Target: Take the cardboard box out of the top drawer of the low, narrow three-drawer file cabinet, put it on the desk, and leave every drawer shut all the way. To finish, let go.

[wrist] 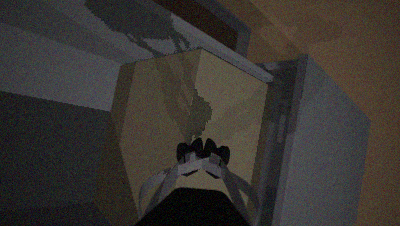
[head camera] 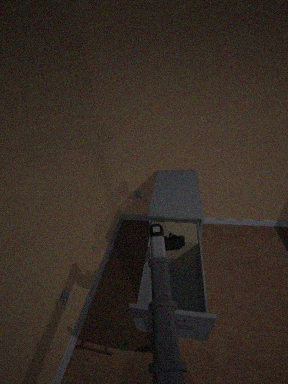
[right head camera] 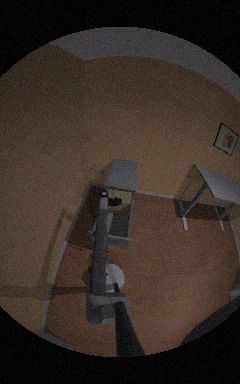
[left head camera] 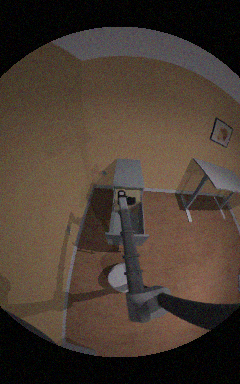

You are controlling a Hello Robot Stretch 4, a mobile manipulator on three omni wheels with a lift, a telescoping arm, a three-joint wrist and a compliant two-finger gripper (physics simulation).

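Pixels of known places: gripper, fingertip midpoint: (wrist: 203, 149); robot's base, link origin: (right head camera: 107, 277) (left head camera: 123, 276).
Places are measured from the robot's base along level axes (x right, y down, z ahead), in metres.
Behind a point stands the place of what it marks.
Note:
The grey file cabinet (head camera: 177, 192) {x 0.193, y -0.709, z 1.230 m} (left head camera: 128, 172) {x 0.182, y -0.710, z 1.217 m} (right head camera: 121, 172) {x 0.161, y -0.709, z 1.239 m} stands against the wall with its top drawer (head camera: 195, 326) {x 0.143, y -0.565, z 0.363 m} pulled far out. The tan cardboard box (head camera: 189, 230) {x 0.219, y -0.636, z 0.886 m} (wrist: 150, 100) {x 0.032, y -0.535, z 0.816 m} is in the rear part of that drawer, close to the cabinet body. My gripper (head camera: 175, 242) (left head camera: 131, 200) (right head camera: 116, 201) {x 0.087, y -0.657, z 0.821 m} (wrist: 203, 149) {x 0.087, y -0.657, z 0.821 m} is over the box, its fingertips nearly together, with no part of the box visible between them. Whether the fingertips touch the box cannot be told. The lower drawers are hidden. The desk (left head camera: 215, 172) {x 1.642, y -0.923, z 0.962 m} (right head camera: 219, 184) {x 1.644, y -0.923, z 0.878 m} stands to the right by the wall.
My arm (head camera: 162, 300) {x 0.001, y -0.997, z 0.311 m} reaches over the drawer front and its left side. A white round object (left head camera: 118, 278) {x -0.075, y -0.187, z -0.008 m} (right head camera: 115, 276) {x 0.098, y -0.187, z 0.021 m} is on the floor below the arm. The left wall is close beside the cabinet. A framed picture (left head camera: 221, 132) {x 1.878, y -1.587, z 1.318 m} (right head camera: 226, 139) {x 1.886, y -1.579, z 1.316 m} hangs above the desk.

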